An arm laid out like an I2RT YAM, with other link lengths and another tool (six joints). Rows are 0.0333 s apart.
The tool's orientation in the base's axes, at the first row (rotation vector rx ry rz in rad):
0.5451, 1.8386, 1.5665
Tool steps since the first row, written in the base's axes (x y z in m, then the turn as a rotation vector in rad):
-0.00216, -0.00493, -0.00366, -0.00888, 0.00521, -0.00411
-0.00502, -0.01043, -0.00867, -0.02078, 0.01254, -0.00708
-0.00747, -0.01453, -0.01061, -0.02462, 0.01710, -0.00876
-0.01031, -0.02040, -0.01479, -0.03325, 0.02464, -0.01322
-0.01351, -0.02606, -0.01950, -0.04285, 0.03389, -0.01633
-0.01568, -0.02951, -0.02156, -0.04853, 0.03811, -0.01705
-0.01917, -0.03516, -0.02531, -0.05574, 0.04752, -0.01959
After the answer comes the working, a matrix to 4 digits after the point.
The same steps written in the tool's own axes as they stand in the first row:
-0.00109, -0.00433, -0.00473, 0.01063, -0.00210, -0.00232
-0.00179, -0.01003, -0.01027, 0.02459, -0.00237, -0.00537
-0.00246, -0.01249, -0.01474, 0.03074, -0.00272, -0.00476
-0.00361, -0.01745, -0.02058, 0.04287, -0.00473, -0.00524
-0.00424, -0.02285, -0.02649, 0.05655, -0.00498, -0.00530
-0.00465, -0.02533, -0.03030, 0.06356, -0.00429, -0.00630
-0.00528, -0.02977, -0.03647, 0.07557, -0.00418, -0.00459

The tool's axes in the first row as the columns of a matrix, in the base's axes (rounded; the answer above uses it unrounded):
-0.7001, -0.0985, 0.7072
0.6826, 0.1984, 0.7033
-0.2096, 0.9752, -0.0716

